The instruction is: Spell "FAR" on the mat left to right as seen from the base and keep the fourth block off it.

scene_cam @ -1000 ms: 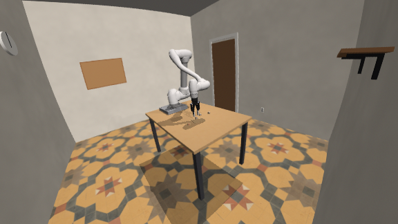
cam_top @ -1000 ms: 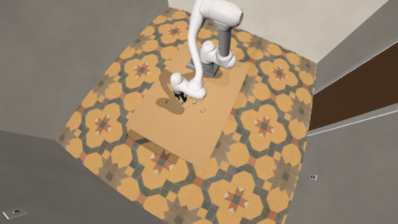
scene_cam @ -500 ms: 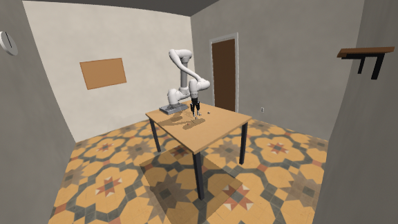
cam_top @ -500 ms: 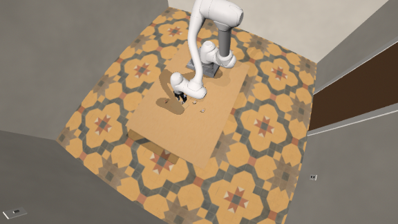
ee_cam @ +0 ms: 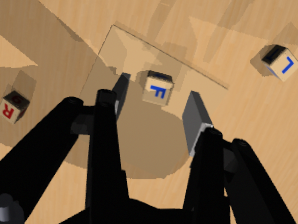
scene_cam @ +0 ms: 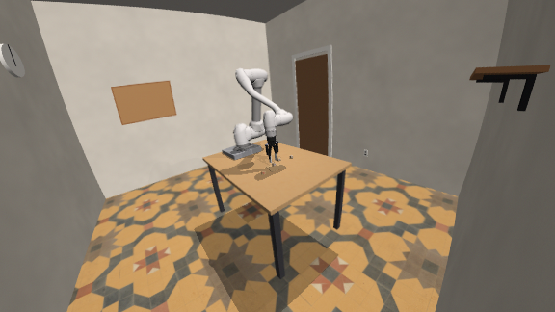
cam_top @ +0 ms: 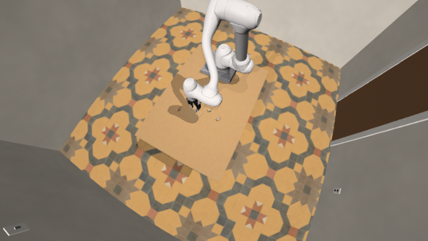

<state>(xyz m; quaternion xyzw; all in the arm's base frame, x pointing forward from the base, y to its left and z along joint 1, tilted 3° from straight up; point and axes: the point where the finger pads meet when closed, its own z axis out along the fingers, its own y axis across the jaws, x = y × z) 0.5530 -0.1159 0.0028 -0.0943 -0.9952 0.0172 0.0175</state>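
My hand is 70 mm above the tan mat, 40 mm short of it and 20 mm to the left of it. Also, from my hand: R block (170 mm to the right, 60 mm below, 40 mm ahead).
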